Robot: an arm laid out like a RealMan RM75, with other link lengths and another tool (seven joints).
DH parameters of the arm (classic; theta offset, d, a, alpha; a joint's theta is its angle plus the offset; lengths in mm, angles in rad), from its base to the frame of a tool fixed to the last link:
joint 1: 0 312.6 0 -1.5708
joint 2: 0 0 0 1.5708
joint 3: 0 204.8 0 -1.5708
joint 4: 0 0 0 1.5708
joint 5: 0 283.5 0 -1.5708
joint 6: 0 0 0 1.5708
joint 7: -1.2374 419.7 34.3 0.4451
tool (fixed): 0 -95.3 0 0
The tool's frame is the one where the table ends.
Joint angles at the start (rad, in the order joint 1, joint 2, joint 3, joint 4, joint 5, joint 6, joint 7):
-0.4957, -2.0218, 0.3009, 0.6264, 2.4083, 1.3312, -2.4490
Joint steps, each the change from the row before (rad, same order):
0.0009, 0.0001, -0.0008, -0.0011, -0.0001, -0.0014, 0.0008
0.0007, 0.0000, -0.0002, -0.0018, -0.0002, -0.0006, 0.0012
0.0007, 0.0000, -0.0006, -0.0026, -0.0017, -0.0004, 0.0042
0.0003, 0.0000, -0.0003, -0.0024, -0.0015, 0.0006, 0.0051
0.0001, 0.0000, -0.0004, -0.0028, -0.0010, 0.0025, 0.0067
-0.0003, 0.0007, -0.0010, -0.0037, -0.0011, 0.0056, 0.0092
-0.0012, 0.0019, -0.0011, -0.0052, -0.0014, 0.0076, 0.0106
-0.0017, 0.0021, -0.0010, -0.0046, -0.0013, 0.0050, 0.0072
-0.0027, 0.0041, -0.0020, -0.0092, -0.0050, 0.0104, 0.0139
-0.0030, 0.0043, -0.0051, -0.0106, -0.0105, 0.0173, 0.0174
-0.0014, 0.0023, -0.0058, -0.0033, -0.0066, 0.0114, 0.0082
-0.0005, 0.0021, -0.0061, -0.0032, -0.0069, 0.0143, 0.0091
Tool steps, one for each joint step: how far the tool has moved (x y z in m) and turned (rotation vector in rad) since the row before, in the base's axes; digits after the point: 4 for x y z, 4 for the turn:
-0.0008, -0.0003, 0.0000, 0.0010, 0.0002, 0.0015
-0.0003, -0.0005, -0.0006, -0.0004, -0.0005, 0.0005
0.0002, -0.0002, -0.0006, 0.0005, -0.0007, -0.0019
0.0006, -0.0002, -0.0007, -0.0004, -0.0004, -0.0036
0.0012, -0.0005, -0.0012, -0.0021, -0.0008, -0.0058
0.0022, -0.0007, -0.0015, -0.0035, -0.0019, -0.0091
0.0031, -0.0006, -0.0016, -0.0046, -0.0028, -0.0117
0.0024, -0.0001, -0.0009, -0.0027, -0.0023, -0.0085
0.0050, 0.0000, -0.0015, -0.0037, -0.0067, -0.0164
0.0081, 0.0003, -0.0012, -0.0012, -0.0150, -0.0219
0.0046, 0.0006, 0.0010, 0.0028, -0.0101, -0.0112
0.0051, -0.0001, 0.0007, 0.0019, -0.0118, -0.0125

